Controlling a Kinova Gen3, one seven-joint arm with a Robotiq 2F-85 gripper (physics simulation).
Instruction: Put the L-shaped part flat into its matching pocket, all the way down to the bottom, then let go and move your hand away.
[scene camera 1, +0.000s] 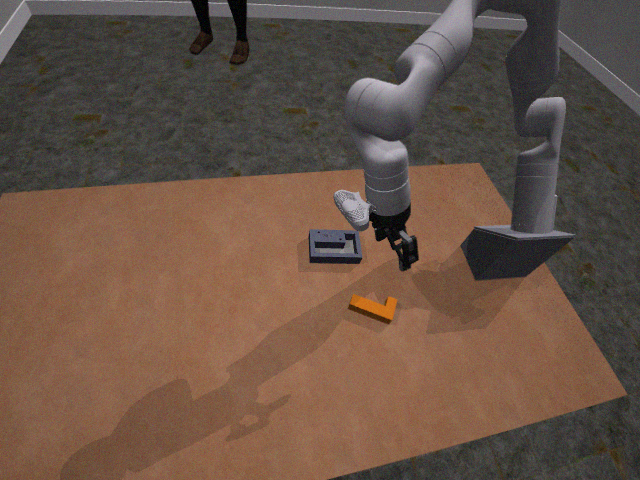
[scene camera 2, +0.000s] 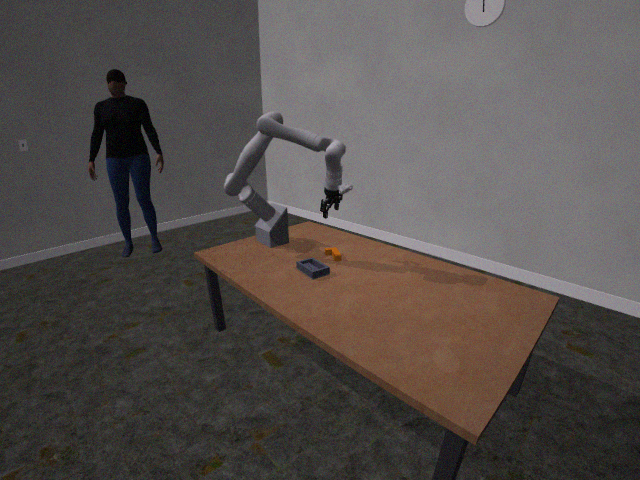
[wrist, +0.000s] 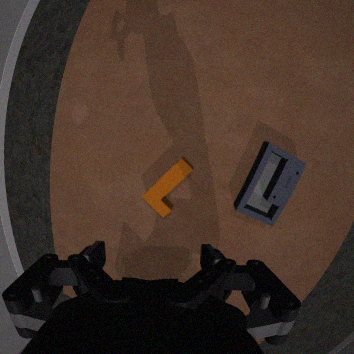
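Pixels of known places: gripper, fingertip midpoint: (scene camera 1: 392, 253) (scene camera 2: 330, 213) (wrist: 152, 253); arm's base at its link origin: (scene camera 1: 530, 230) (scene camera 2: 269, 215).
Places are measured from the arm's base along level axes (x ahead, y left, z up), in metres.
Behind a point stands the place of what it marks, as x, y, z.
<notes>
The orange L-shaped part (scene camera 1: 372, 308) {0.441, 0.101, -0.126} (scene camera 2: 336, 254) {0.471, 0.071, -0.126} (wrist: 167, 182) {0.442, 0.093, -0.125} lies flat on the table, outside the pocket. The blue-grey block (scene camera 1: 323, 236) {0.520, -0.124, -0.120} (scene camera 2: 321, 272) {0.559, -0.106, -0.134} (wrist: 290, 175) {0.522, -0.128, -0.120} with the L-shaped pocket stands apart from it, to the right of the part in the wrist view. Its pocket is empty, with a pale floor showing. My gripper (scene camera 1: 395, 251) {0.439, 0.066, 0.074} (scene camera 2: 330, 210) {0.439, 0.066, 0.074} (wrist: 152, 253) {0.439, 0.066, 0.074} is open and empty, pointing down high above the table. In the wrist view the part is ahead of the fingertips, and neither fingertip touches it.
The brown table (scene camera 1: 155, 284) {0.961, -0.051, -0.156} (scene camera 2: 387, 320) {0.970, -0.172, -0.156} carries the arm's grey wedge base (scene camera 1: 496, 255) {0.106, 0.043, -0.036} (scene camera 2: 272, 229) {0.099, -0.049, -0.053}. Shadows of the arm fall across the table. A person (scene camera 2: 124, 129) stands on the floor beyond the table.
</notes>
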